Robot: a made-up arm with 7 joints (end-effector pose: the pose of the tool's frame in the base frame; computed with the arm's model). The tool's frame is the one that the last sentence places. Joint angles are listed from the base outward.
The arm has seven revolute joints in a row. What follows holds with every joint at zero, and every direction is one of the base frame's. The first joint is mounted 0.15 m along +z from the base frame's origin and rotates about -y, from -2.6 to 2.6 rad. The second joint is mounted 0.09 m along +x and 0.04 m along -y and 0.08 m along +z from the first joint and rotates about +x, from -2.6 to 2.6 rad. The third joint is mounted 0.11 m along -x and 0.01 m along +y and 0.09 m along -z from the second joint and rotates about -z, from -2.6 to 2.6 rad. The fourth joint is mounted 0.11 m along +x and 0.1 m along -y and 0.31 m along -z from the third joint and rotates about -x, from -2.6 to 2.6 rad. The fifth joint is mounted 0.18 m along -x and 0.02 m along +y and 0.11 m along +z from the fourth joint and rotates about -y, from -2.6 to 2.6 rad. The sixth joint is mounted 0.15 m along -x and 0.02 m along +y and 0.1 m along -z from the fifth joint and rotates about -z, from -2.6 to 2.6 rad. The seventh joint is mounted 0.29 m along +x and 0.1 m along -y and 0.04 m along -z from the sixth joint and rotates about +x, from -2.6 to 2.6 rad. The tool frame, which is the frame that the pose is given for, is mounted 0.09 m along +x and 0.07 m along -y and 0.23 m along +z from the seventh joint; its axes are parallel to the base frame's.
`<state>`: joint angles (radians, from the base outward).
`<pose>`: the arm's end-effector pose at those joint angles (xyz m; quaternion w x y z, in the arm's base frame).
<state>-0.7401 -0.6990 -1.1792 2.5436 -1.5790 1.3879 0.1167</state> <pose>-0.5864 -0.2279 0.1076 0.3109 -0.5328 -0.7528 -0.2297</pose>
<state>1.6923 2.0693 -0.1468 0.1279 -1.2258 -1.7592 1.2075</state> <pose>-0.5966 0.2292 -0.1450 0.1780 0.2587 -0.3916 -0.8649</pose>
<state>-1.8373 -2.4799 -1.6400 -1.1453 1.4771 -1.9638 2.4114</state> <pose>-0.0543 -0.2507 0.3325 0.5955 -0.0776 -0.7353 0.3141</pose>
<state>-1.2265 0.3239 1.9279 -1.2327 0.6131 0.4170 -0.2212</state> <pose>-0.4799 0.2827 0.4308 0.2926 -0.3256 -0.1919 -0.8784</pose>
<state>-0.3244 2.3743 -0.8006 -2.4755 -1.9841 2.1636 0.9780</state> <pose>0.5922 0.8371 0.6415 0.1419 0.7670 0.1149 0.6151</pose>
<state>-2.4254 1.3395 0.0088 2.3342 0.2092 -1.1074 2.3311</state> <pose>-0.4314 0.3253 0.3574 0.2538 -0.2040 -0.8379 0.4380</pose>
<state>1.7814 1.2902 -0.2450 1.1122 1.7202 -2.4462 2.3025</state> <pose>0.0305 0.8129 0.4542 0.7325 -0.4828 -0.3991 0.2666</pose>
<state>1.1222 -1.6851 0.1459 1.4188 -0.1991 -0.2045 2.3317</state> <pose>-0.4471 -0.3398 0.4131 0.7128 -0.2177 -0.5872 -0.3158</pose>
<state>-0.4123 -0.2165 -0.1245 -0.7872 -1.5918 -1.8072 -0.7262</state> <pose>0.0894 -0.0551 0.3531 0.4100 0.6703 0.1457 0.6011</pose>
